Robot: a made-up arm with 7 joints.
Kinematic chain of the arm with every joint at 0, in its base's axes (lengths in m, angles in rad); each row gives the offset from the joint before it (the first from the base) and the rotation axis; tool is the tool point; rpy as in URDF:
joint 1: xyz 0 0 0.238 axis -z
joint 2: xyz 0 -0.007 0.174 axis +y
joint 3: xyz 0 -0.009 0.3 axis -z
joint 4: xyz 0 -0.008 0.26 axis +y
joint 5: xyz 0 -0.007 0.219 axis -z
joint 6: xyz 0 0 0.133 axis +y
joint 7: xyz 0 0 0.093 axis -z
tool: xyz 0 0 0 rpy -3.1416 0 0
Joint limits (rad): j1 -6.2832..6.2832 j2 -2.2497..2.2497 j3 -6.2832..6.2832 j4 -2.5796..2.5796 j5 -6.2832..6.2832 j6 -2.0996..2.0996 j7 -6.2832..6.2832
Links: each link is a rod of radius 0.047 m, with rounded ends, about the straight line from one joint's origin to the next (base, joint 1, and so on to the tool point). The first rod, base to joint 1, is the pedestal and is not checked.
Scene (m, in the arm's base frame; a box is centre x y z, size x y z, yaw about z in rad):
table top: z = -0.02
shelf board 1: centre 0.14 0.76 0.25 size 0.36 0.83 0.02 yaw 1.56
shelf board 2: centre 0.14 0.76 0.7 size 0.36 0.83 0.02 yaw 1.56
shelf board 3: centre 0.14 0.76 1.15 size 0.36 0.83 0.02 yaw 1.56
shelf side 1: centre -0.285 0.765 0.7 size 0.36 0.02 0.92 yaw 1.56
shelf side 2: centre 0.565 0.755 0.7 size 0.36 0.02 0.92 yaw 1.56
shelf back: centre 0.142 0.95 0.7 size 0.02 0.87 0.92 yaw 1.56
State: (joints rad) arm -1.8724 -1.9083 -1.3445 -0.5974 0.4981 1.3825 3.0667
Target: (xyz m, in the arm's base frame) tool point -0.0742 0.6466 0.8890
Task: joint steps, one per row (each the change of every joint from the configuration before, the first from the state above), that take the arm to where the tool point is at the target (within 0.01 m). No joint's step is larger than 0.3 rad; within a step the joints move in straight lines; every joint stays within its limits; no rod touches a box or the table.
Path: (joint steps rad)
1: -0.0305 0.2750 -0.0804 -0.0808 0.0287 -0.0135 0.0000
2: -0.0305 0.2751 -0.0805 -0.0807 0.0288 -0.0135 0.0000
3: -0.0305 0.2750 -0.0804 -0.0808 0.0287 -0.0135 0.0000
4: -0.0306 0.2751 -0.0805 -0.0807 0.0287 -0.0135 0.0000
5: -0.0305 0.2750 -0.0804 -0.0808 0.0287 -0.0135 0.0000
6: -0.0305 0.2750 -0.0805 -0.0807 0.0288 -0.0135 0.0000
7: -0.0305 0.2751 -0.0804 -0.0808 0.0287 -0.0135 0.0000
8: -0.0305 0.2750 -0.0805 -0.0807 0.0287 -0.0135 0.0000
9: -0.0305 0.2751 -0.0804 -0.0808 0.0288 -0.0135 0.0000

